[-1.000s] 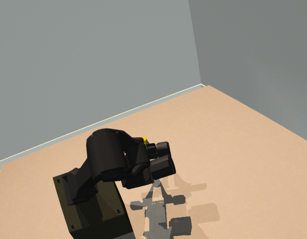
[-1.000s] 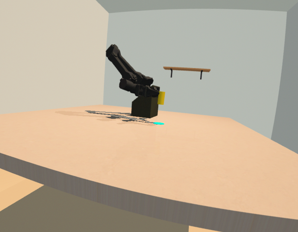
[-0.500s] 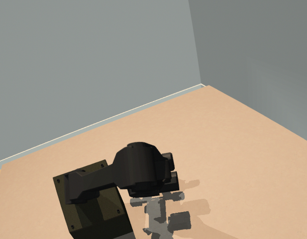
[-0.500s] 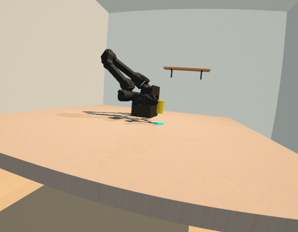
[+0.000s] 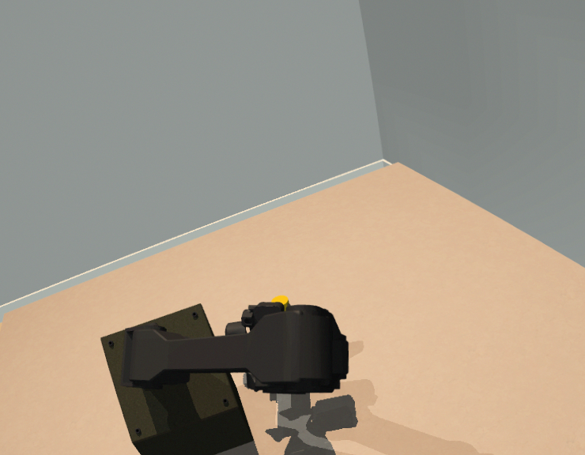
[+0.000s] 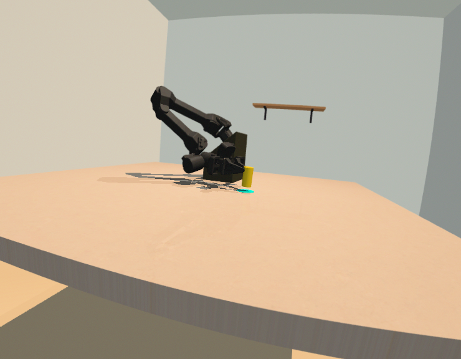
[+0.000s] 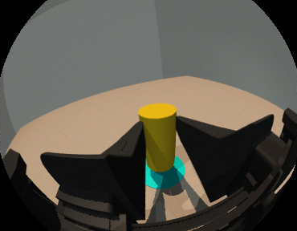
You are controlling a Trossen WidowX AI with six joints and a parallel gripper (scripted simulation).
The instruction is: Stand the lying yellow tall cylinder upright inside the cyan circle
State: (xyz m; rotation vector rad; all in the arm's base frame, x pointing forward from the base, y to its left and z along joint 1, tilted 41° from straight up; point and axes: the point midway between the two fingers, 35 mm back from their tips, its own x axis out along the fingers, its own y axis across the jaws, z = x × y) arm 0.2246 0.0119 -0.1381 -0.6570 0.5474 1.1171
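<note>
The yellow tall cylinder lies 2 cm below my gripper tip. Also, from my gripper tip: cyan circle: 7 cm below.
</note>
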